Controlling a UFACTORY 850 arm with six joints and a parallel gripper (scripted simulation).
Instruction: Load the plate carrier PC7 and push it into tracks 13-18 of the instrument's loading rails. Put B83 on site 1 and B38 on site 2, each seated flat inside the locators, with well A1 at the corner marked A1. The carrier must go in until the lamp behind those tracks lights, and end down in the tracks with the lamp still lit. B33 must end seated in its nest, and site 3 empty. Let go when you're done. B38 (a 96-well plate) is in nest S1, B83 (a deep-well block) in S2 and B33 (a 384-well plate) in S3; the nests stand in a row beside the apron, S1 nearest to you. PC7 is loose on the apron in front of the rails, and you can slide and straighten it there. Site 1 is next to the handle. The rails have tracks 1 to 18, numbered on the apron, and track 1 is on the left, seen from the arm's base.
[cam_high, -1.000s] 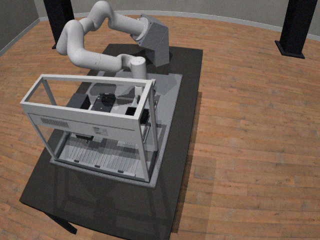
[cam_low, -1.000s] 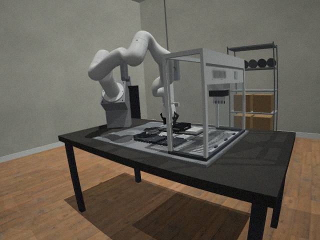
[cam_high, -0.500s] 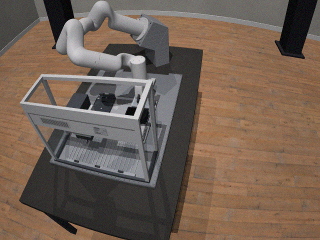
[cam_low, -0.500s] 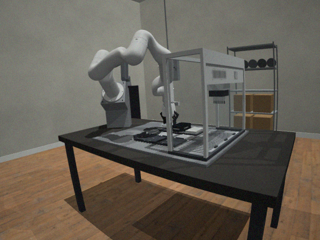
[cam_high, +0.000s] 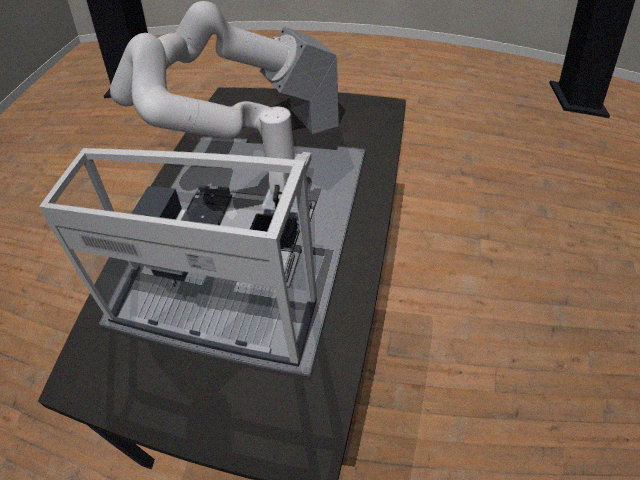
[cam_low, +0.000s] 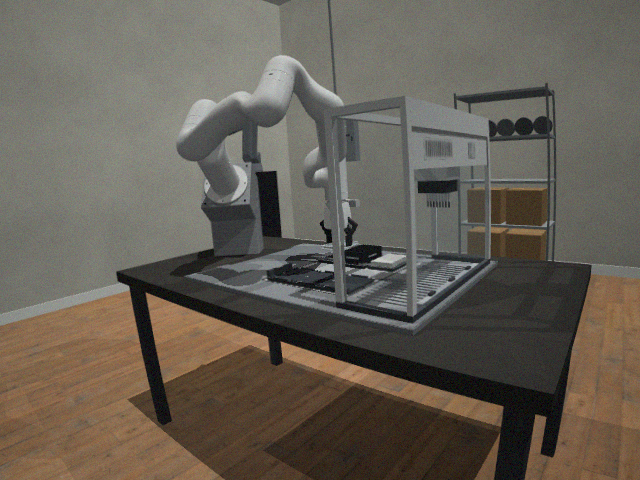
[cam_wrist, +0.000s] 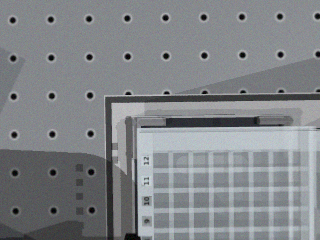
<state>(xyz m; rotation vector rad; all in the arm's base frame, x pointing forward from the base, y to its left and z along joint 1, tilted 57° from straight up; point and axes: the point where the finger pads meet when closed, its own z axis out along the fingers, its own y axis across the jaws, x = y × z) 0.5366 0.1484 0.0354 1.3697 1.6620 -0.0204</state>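
Right now my hand is 270 mm to the left of the dark plate carrier PC7, 90 mm short of it and 50 mm above it. The rest, counted from my hand: white plate b38 (10 mm below); then post (440 mm to the right, 280 mm ahead, 180 mm above); then black deep-well block B83 (110 mm ahead, 30 mm below, 20 mm to the right).
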